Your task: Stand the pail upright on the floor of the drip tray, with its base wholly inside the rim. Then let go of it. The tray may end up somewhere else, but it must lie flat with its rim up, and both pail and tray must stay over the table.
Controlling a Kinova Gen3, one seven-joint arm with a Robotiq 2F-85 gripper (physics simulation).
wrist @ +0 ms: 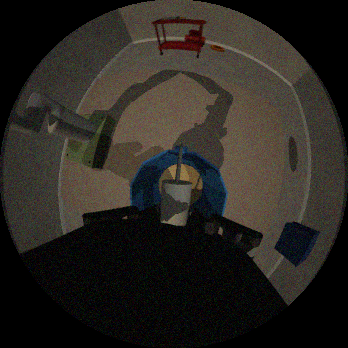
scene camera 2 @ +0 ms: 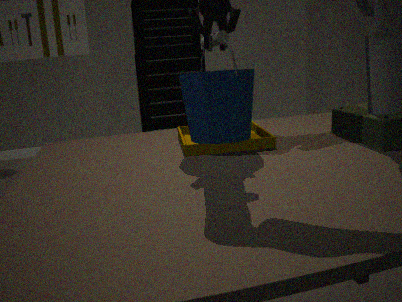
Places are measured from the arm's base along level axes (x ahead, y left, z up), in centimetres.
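Pixels of known places: gripper, fingertip midpoint: (wrist: 175, 209) (scene camera 2: 216, 51); arm's base, origin of the base link: (wrist: 87, 132) (scene camera 2: 386, 110).
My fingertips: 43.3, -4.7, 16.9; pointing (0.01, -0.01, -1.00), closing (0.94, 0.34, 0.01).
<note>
For each thing: its top centre in the pictures, then the offset to it from my fingertips, as dx, dy, dz. "pt": a spot on its surface instead. Level surfaces: height alone.
- blue pail, surface spot: (wrist: 214, 172) pt +4.4, +7.8, -6.2
- yellow drip tray, middle of its top: (scene camera 2: 222, 131) -0.9, -5.6, -21.9
- pale handle grip, middle of its top: (wrist: 171, 232) (scene camera 2: 213, 31) +0.3, -1.0, +4.8
- table, its level: dz -24.7
The blue pail (scene camera 2: 218, 106) (wrist: 214, 172) is upright, with its base inside the outline of the yellow drip tray (scene camera 2: 231, 148). The base's lower edge meets the top of the tray's front wall in the scene view, so whether it touches the tray floor cannot be told. The tray lies flat on the table, rim up. My gripper (scene camera 2: 216, 44) (wrist: 175, 209) is above the pail, shut on the pale handle grip (wrist: 176, 197) at the top of the raised wire handle. The tray does not show clearly in the wrist view.
A green block (scene camera 2: 351, 125) (wrist: 104, 140) stands on the table (scene camera 2: 100, 210) to the right in the scene view, with the grey arm rising from it. The table's front edge crosses the lower right. A red cart (wrist: 181, 46) and a dark blue box (wrist: 296, 243) stand farther off.
</note>
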